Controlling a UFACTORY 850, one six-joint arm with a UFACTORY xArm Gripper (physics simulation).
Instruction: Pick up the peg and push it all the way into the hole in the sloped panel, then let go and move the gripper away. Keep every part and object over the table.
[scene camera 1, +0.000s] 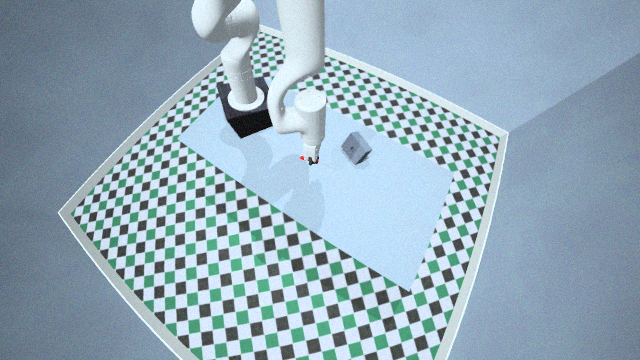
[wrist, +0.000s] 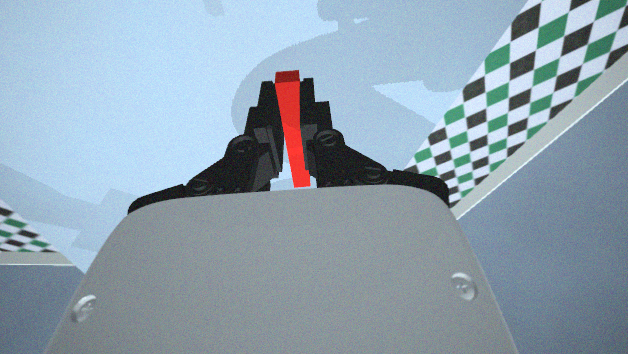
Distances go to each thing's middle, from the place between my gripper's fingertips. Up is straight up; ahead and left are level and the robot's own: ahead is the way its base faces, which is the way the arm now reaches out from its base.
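Current position of my hand: 20 mm beyond the red peg (wrist: 287, 83).
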